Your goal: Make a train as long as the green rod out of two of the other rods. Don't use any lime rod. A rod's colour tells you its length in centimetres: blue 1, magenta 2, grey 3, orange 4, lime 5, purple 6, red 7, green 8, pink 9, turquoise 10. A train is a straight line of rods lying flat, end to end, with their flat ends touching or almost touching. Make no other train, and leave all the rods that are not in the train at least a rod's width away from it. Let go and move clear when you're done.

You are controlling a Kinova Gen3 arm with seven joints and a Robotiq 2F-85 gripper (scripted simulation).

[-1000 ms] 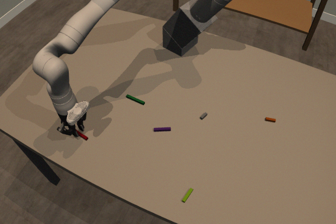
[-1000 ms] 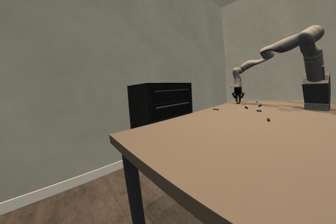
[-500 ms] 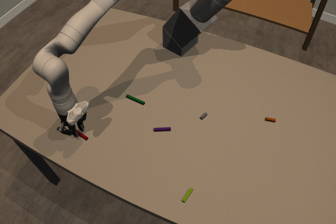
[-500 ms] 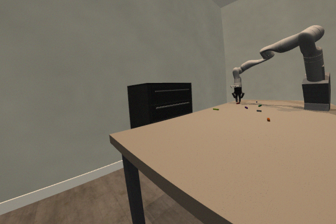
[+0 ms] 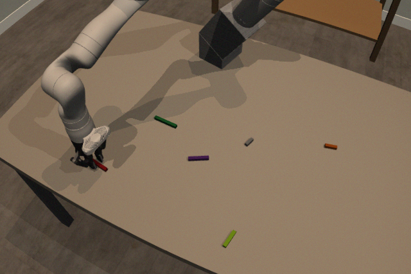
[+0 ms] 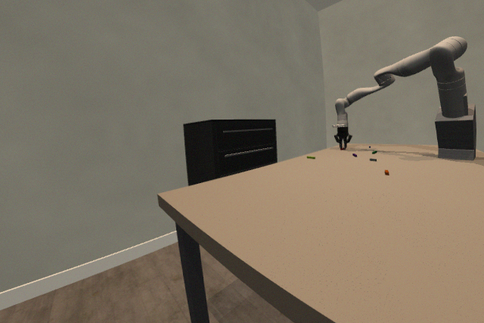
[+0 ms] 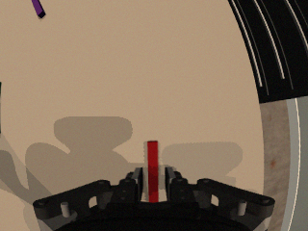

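Now: hand 2 cm above the red rod. The rest, counted from my hand: green rod (24 cm behind, 7 cm to the left, 2 cm below); blue rod (12 cm behind, 19 cm to the right, 2 cm below); purple rod (19 cm behind, 23 cm to the left, 2 cm below).
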